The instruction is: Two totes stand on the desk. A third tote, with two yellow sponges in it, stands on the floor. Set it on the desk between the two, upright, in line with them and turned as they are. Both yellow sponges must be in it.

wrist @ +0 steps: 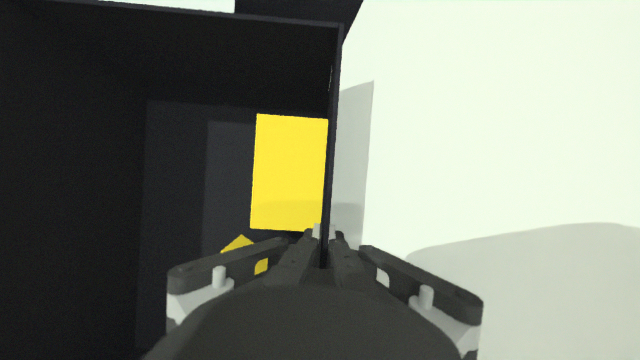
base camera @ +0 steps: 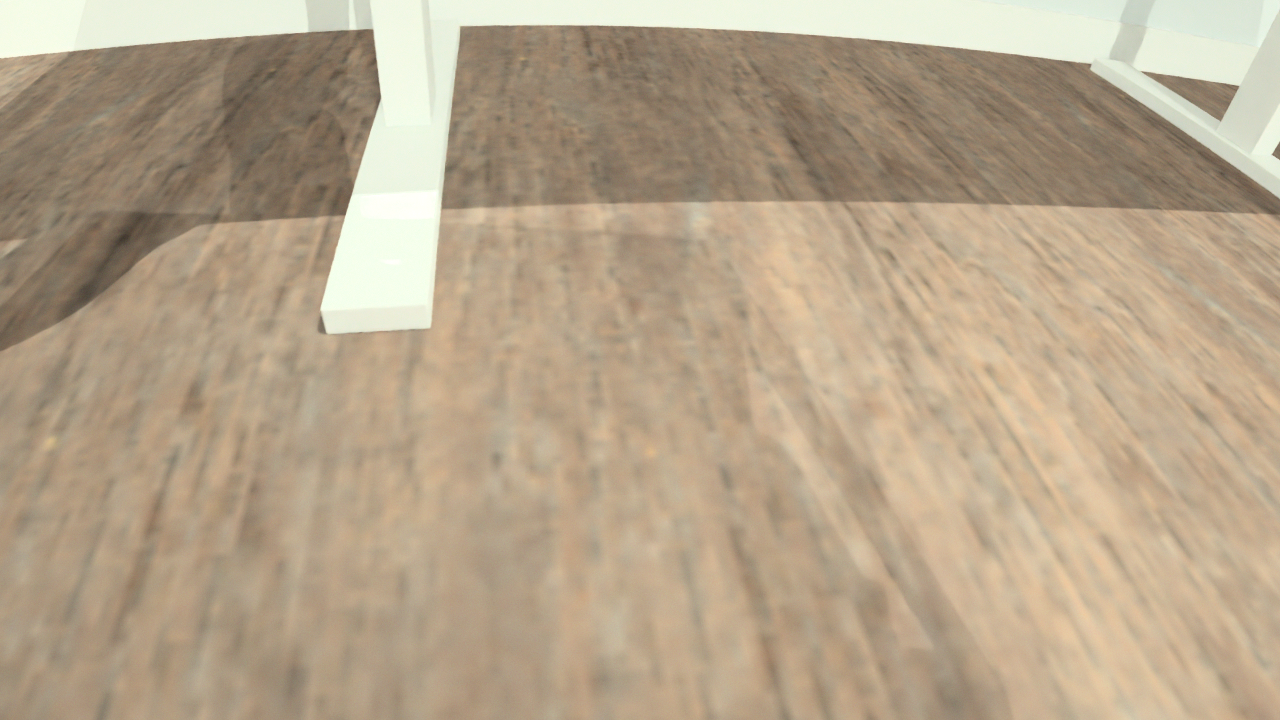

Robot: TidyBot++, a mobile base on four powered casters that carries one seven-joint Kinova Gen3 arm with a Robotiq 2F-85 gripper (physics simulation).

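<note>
A black tote [wrist: 175, 60] fills the left of the wrist view, upright over the white desk top [wrist: 500, 125]. My gripper [wrist: 323, 234] is shut on the tote's right side wall, one finger inside and one outside. One yellow sponge [wrist: 290, 172] lies flat in the tote against that wall. The other yellow sponge [wrist: 241, 243] is in it too, turned at an angle and partly hidden by the gripper's left finger. Part of another black tote [wrist: 305, 9] shows beyond the far rim; whether the two touch is unclear. The third tote does not show.
In the base camera view, a white desk leg [base camera: 404, 62] stands on a long foot [base camera: 384, 268] at the left, on the wood floor [base camera: 626, 492]. Another desk foot [base camera: 1172, 107] is at the far right. Shadows fall on the desk top right of the held tote.
</note>
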